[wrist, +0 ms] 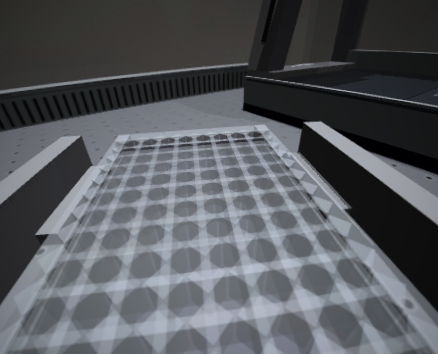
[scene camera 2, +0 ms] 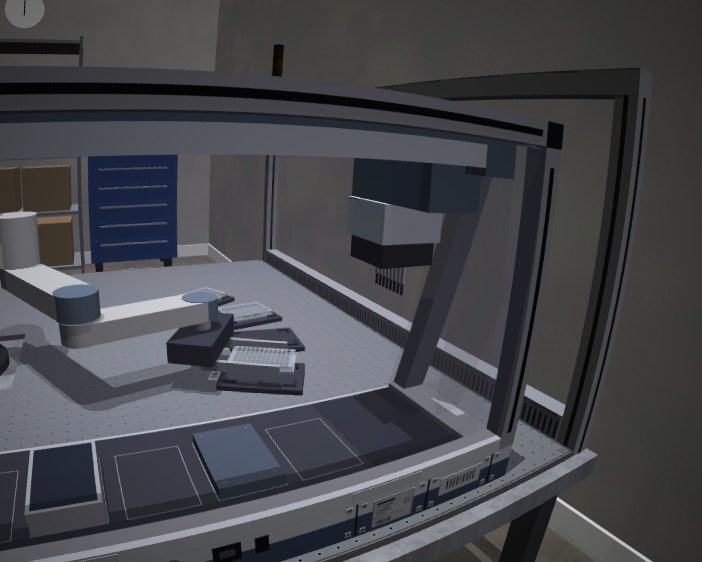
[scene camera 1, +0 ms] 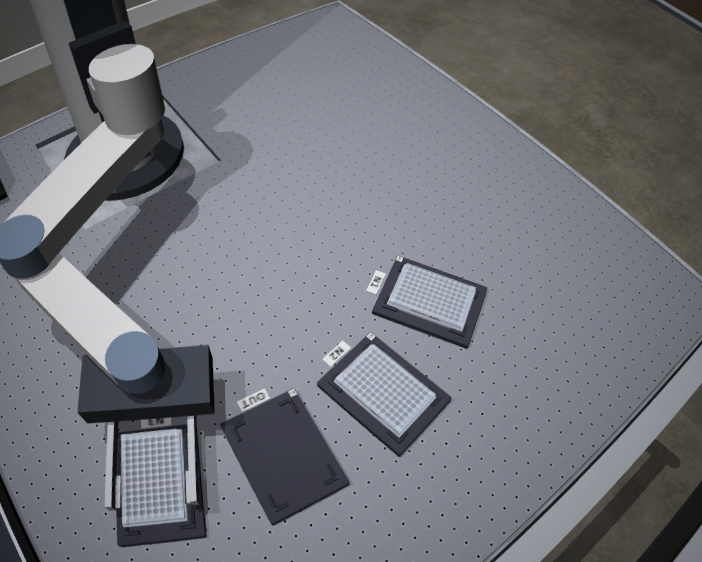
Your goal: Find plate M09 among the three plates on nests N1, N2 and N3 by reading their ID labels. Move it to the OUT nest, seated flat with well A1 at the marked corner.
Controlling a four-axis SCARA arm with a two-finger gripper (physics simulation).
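Places are measured from the arm's base along level axes (x ahead, y left, z up), in centimetres.
Pixels of known places: gripper, between the fingertips: (wrist: 197, 147) (scene camera 2: 283, 358) (scene camera 1: 152, 506).
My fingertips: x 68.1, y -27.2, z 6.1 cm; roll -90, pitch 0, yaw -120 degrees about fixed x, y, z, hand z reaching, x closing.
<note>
Behind a point stands the place of what it marks.
My gripper (scene camera 1: 151, 503) {y -27.2, x 68.1, z 6.1 cm} (scene camera 2: 291, 358) {y -27.2, x 68.1, z 6.1 cm} (wrist: 197, 147) {y -27.2, x 68.1, z 6.1 cm} is shut on the clear 96-well plate (scene camera 1: 153, 477) {y -25.1, x 64.7, z 5.7 cm} (scene camera 2: 262, 357) (wrist: 185, 215) {y -24.6, x 64.6, z 5.6 cm} from N3, one finger along each long side. The plate is level, a little above nest N3 (scene camera 1: 161, 536) (scene camera 2: 260, 386), whose front corner stops show. The dark OUT nest (scene camera 1: 286, 456) (scene camera 2: 291, 335) holds no plate; a small white tag marks its corner near the OUT label. Similar plates sit on N2 (scene camera 1: 386, 389) (scene camera 2: 248, 310) and N1 (scene camera 1: 433, 295) (scene camera 2: 207, 293). No plate ID is readable in these views; well A1 cannot be told.
The OUT nest is right beside N3, with nest N2 (scene camera 1: 363, 415) {y 4.1, x 73.2, z 2.5 cm} and nest N1 (scene camera 1: 409, 319) {y 20.2, x 65.0, z 2.5 cm} beyond it. A long dark deck with a blue-grey block (scene camera 2: 237, 456) lies on N3's other side. A pipetting head (scene camera 2: 392, 234) hangs from the overhead frame. A slotted rail (wrist: 150, 90) {y -36.0, x 100.4, z 3.4 cm} borders the table.
</note>
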